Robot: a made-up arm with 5 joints.
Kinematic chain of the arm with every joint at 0, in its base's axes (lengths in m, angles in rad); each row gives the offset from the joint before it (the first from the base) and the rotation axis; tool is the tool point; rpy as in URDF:
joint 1: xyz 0 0 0.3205 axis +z
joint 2: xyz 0 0 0 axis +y
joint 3: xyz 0.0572 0 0.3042 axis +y
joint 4: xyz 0.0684 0 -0.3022 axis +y
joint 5: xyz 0.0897 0 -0.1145 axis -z
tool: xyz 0 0 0 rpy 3.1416 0 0
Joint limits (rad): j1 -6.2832..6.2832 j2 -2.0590..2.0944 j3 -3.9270..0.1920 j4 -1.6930..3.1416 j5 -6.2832..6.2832
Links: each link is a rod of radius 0.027 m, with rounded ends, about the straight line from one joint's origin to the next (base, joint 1, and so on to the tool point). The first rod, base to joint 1, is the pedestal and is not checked.
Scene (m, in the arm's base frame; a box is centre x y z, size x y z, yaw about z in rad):
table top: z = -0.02
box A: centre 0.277 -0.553 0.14 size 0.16 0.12 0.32 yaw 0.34
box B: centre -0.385 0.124 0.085 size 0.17 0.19 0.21 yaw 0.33
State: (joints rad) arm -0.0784 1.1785 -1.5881 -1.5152 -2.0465
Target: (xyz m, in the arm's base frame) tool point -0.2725 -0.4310 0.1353
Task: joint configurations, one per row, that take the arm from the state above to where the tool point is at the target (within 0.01 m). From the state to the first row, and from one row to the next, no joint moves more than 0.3 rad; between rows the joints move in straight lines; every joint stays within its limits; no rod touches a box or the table.
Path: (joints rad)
1: -0.3765 1.0361 -1.7590 -1.5131 -2.2605
2: -0.6745 0.8936 -1.9298 -1.5111 -2.4746
3: -0.9726 0.7512 -2.1007 -1.5090 -2.6886
4: -1.2707 0.6088 -2.2716 -1.5069 -2.9027
5: -1.5587 0.8562 -1.9937 -1.5285 -2.6173
6: -1.8466 1.1036 -1.7158 -1.5502 -2.3319
7: -2.1346 1.3510 -1.4379 -1.5718 -2.0465

